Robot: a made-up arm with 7 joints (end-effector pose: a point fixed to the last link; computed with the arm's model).
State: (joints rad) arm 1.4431 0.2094 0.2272 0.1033 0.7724 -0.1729 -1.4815
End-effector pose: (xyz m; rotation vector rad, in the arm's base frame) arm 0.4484 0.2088 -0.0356 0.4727 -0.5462 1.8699
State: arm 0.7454 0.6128 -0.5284 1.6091 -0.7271 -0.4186 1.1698
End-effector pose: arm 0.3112 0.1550 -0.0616 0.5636 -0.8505 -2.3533
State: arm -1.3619 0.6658 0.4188 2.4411 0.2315 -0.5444 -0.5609
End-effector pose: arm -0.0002 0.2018 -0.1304 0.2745 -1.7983 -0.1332
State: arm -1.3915 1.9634 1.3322 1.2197 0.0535 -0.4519 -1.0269
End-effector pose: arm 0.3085 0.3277 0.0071 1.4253 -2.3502 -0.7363
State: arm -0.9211 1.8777 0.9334 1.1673 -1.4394 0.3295 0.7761
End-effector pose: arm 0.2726 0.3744 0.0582 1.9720 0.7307 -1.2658
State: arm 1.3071 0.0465 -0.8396 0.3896 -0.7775 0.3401 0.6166
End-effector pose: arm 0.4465 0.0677 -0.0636 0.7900 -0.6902 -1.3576
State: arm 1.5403 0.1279 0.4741 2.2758 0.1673 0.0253 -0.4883
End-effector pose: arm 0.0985 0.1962 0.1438 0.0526 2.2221 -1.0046
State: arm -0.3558 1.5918 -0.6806 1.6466 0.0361 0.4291 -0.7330
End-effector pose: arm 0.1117 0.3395 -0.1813 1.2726 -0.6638 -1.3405
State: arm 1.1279 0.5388 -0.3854 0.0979 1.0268 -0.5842 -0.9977
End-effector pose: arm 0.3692 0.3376 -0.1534 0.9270 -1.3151 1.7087
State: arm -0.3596 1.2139 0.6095 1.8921 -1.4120 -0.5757 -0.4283
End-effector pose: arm 0.1748 0.3147 -0.0138 -1.7007 1.1487 2.1111
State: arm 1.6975 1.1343 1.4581 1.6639 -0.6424 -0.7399 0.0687
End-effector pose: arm -0.1014 0.4025 0.0115 -2.0165 0.8776 -1.0824
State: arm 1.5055 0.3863 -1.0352 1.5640 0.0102 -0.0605 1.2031
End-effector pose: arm 0.3050 0.0285 0.0908 0.1485 -1.2111 -2.5429
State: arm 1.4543 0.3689 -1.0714 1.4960 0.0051 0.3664 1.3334
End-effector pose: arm 0.3218 0.0255 0.0665 -0.0405 -0.8301 -2.1652
